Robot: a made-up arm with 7 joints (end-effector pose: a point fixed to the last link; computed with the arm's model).
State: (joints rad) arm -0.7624 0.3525 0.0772 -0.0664 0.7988 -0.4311 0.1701
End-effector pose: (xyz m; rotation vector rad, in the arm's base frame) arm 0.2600 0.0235 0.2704 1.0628 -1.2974 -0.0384
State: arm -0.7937 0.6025 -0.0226 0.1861 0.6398 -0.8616 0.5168
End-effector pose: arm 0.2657 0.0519 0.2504 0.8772 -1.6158 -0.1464
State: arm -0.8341 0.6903 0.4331 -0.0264 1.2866 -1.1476 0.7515
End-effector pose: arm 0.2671 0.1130 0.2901 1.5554 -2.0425 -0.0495
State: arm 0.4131 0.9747 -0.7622 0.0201 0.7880 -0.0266 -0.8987
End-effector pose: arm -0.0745 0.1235 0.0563 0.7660 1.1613 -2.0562
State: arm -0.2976 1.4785 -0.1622 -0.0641 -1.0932 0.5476 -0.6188
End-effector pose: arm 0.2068 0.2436 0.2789 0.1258 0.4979 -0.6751
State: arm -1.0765 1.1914 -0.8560 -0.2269 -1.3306 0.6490 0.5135
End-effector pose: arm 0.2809 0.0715 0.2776 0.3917 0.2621 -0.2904
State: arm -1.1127 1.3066 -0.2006 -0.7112 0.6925 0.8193 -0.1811
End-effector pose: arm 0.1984 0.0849 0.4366 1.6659 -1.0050 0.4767
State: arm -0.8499 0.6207 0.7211 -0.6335 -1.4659 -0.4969 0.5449
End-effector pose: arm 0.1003 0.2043 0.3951 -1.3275 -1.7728 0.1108
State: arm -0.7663 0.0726 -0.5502 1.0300 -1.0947 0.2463 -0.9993
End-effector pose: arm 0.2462 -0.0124 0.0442 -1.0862 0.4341 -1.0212
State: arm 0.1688 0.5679 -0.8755 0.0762 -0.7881 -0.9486 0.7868
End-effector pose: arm 0.0375 0.0361 0.0835 -0.3864 0.0288 0.4825
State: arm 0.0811 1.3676 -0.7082 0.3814 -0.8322 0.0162 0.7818
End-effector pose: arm 0.0652 0.2828 0.1118 1.1005 0.6045 0.4497
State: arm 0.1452 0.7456 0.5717 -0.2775 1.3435 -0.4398 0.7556
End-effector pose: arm 0.1122 0.2126 0.1860 2.1158 -1.0661 0.0283
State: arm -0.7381 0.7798 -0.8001 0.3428 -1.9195 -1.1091 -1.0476
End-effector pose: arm 0.2898 0.1711 0.1742 -0.5932 -1.1074 -0.6677
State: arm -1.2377 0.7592 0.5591 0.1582 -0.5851 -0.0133 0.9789
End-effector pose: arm 0.2381 0.2030 0.4523 -0.6427 -1.1743 1.2066
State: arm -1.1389 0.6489 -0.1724 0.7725 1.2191 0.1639 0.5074
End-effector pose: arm 0.3616 0.1283 0.2411 1.9213 -0.5826 0.4235
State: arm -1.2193 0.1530 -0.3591 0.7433 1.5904 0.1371 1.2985
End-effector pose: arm 0.3629 -0.0681 0.2100 1.5178 -1.8251 0.5940
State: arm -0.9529 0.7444 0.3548 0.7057 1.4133 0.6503 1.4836
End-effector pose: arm 0.2927 0.2677 0.2406 2.2734 -0.7253 1.8683
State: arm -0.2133 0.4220 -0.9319 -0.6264 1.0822 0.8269 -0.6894
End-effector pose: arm 0.1030 -0.0523 0.1622 1.0931 0.0560 -1.0241
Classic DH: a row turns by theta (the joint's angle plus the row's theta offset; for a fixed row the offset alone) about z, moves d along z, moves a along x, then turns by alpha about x. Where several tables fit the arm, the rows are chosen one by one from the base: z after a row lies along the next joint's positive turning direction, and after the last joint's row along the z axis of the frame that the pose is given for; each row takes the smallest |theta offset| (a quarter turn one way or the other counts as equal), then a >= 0, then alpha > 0; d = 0 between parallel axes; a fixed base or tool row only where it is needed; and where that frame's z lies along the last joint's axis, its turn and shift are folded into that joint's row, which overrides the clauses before.
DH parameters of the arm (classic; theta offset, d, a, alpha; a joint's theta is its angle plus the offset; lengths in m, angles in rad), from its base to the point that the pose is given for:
base (fixed): -0.071 0.3549 -0.0123 -1.3004
joint 1: -1.3111 0.0399 -0.0317 -1.5708
joint 2: 1.2915 -0.0145 0.024 1.5708
joint 3: 1.5708 -0.1874 0.0243 -1.5708
joint 4: 1.5708 0.017 0.0354 1.5708
joint 5: 0 0.1276 -0.0246 -1.5708
joint 6: -1.5708 -0.002 0.0775 1.5708
joint 7: 1.5708 -0.0611 -0.002 -0.2501
tool (fixed): -1.5706 0.0684 0 0

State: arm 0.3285 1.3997 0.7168 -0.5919 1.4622 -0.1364 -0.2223
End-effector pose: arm 0.1247 0.1841 0.3246 3.0039 -0.3326 -0.3631
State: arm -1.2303 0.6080 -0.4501 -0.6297 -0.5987 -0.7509 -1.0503
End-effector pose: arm 0.1631 0.0047 0.4278 0.5677 -2.1608 -1.9872
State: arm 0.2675 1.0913 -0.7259 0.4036 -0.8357 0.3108 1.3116
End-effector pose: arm -0.0410 0.2353 0.0438 1.4292 0.9275 0.7157
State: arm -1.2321 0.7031 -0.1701 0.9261 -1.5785 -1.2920 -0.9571
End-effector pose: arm 0.2969 0.2376 0.3131 -0.0511 -1.7707 -0.0830
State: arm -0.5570 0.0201 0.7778 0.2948 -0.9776 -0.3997 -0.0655
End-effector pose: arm 0.1716 0.1840 0.1301 -0.9167 -0.8731 0.8716
